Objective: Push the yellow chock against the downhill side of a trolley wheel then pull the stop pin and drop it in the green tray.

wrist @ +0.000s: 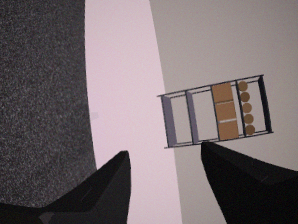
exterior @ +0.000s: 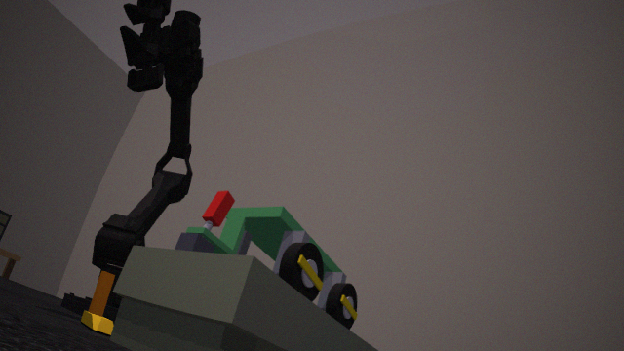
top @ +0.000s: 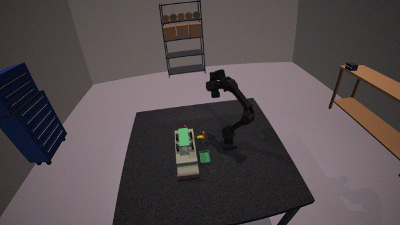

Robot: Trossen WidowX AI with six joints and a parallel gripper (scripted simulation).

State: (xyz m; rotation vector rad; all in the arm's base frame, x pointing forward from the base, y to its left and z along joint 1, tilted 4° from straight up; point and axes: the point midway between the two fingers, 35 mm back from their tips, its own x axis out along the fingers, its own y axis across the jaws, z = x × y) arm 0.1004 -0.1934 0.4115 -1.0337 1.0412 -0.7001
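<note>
Now: gripper tip 40 cm above the yellow chock, 11 cm to the right of it and 10 cm short of it. From my gripper tip the other things lie so: red-headed stop pin (29 cm below, 22 cm ahead, 13 cm to the left); green trolley (30 cm below, 24 cm to the left, 24 cm ahead); pale ramp (37 cm below, 24 cm to the left, 24 cm ahead).
</note>
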